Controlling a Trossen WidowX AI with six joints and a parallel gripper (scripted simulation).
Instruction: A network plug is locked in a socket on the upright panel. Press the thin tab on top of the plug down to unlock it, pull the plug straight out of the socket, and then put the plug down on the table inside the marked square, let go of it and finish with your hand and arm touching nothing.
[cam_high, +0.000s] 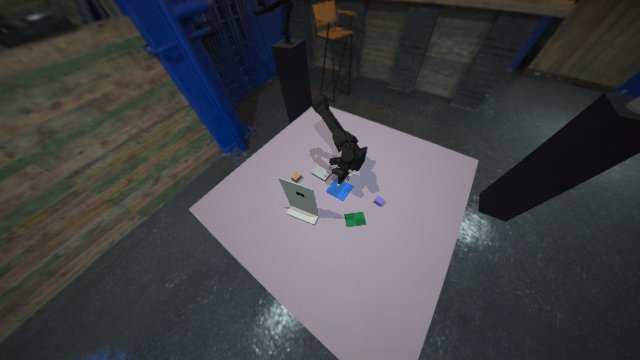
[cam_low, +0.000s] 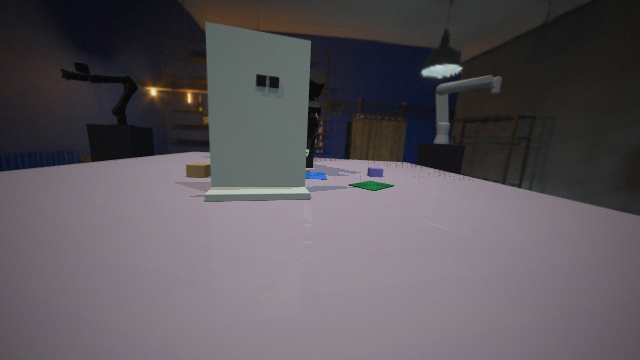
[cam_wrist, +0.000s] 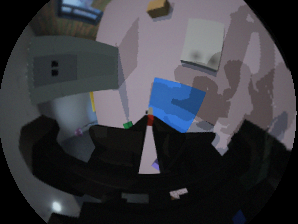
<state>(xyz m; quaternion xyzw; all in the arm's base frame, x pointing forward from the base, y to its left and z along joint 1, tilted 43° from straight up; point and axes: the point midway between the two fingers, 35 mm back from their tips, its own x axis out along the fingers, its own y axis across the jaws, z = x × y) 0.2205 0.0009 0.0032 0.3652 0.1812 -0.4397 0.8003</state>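
My gripper tip is 80 mm above the blue square and 10 mm past it. The rest, counted from my gripper tip: pale grey block (150 mm to the right, 70 mm below, 60 mm behind); grey upright panel (220 mm ahead, 100 mm to the right, 50 mm above).
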